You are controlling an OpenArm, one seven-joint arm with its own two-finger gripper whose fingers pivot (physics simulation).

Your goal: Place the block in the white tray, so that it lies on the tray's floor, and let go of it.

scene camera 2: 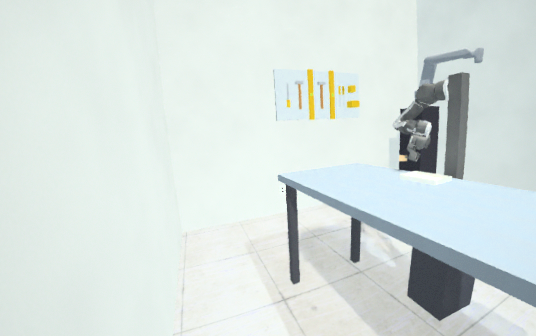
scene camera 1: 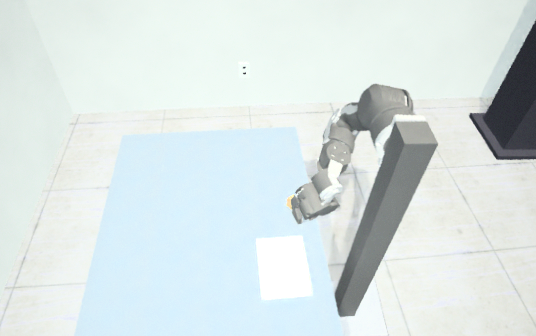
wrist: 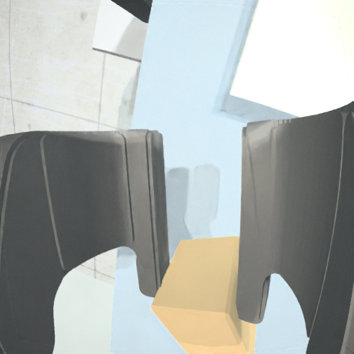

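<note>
The orange-yellow block [scene camera 1: 290,202] [scene camera 2: 403,158] [wrist: 197,280] is held between the fingertips, partly hidden by them, and sits at an angle to the fingers in the wrist view. My gripper [scene camera 1: 295,209] [scene camera 2: 411,156] [wrist: 204,215] is shut on it and hangs above the table, near the robot-side edge. The white tray [scene camera 1: 284,267] [scene camera 2: 426,178] [wrist: 300,55] lies flat on the table. It is below the gripper in scene camera 1, lower and to the right in scene camera 2, and at the upper right in the wrist view. Block and tray are apart.
The blue table [scene camera 1: 190,215] [scene camera 2: 350,187] [wrist: 185,100] bears the tray near its robot-side edge. The dark grey post [scene camera 1: 385,215] [scene camera 2: 456,125] of the robot stands beyond that edge. A tool board [scene camera 2: 280,95] hangs on the wall.
</note>
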